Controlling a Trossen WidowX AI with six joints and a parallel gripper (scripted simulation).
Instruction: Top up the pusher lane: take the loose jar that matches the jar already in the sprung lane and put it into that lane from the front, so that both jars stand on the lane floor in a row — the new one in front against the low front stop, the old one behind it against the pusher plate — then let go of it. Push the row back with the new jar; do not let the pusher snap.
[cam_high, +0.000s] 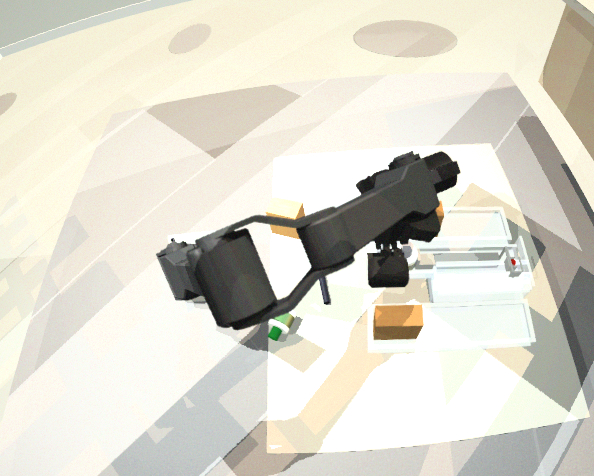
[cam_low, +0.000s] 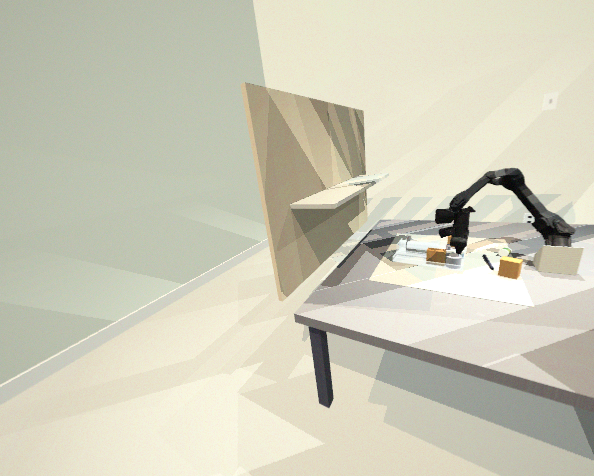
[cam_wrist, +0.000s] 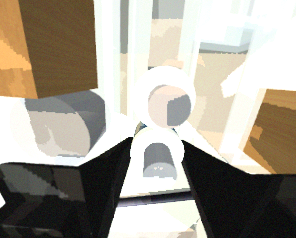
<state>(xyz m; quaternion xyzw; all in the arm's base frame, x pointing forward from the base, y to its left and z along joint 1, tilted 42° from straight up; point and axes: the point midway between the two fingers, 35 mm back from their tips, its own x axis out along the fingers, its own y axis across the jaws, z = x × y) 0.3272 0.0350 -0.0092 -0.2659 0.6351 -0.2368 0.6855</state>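
My gripper tip is now 110 mm past the dark rod, 10 mm to the left of it and 20 mm above it. The rest, counted from my gripper tip: red mark: 230 mm ahead, 40 mm to the right, 40 mm above; shelf: 510 mm ahead, 40 mm to the left, 340 mm above.
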